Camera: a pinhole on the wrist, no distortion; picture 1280 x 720 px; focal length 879.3 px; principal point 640.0 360.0 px. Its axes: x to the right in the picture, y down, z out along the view. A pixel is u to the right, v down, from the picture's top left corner.
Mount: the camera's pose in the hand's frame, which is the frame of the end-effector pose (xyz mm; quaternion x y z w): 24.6 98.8 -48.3 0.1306 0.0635 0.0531 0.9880
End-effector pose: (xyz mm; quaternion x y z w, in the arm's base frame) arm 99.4 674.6 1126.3 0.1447 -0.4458 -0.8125 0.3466
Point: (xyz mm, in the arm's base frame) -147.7 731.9 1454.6
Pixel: 854 665
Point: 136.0 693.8 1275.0
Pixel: outside the picture
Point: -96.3 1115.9 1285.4
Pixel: 207 275
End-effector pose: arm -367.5 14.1 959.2 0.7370 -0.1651 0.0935 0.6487
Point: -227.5 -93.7 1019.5
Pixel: 1222 70
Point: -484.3 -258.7 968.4
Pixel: 252 581
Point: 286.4 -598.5 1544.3
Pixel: outside the picture
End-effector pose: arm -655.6 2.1 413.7 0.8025 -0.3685 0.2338 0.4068
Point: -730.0 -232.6 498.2
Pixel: outside the picture
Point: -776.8 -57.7 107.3
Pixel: outside the picture
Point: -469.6 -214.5 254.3
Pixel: 648 31
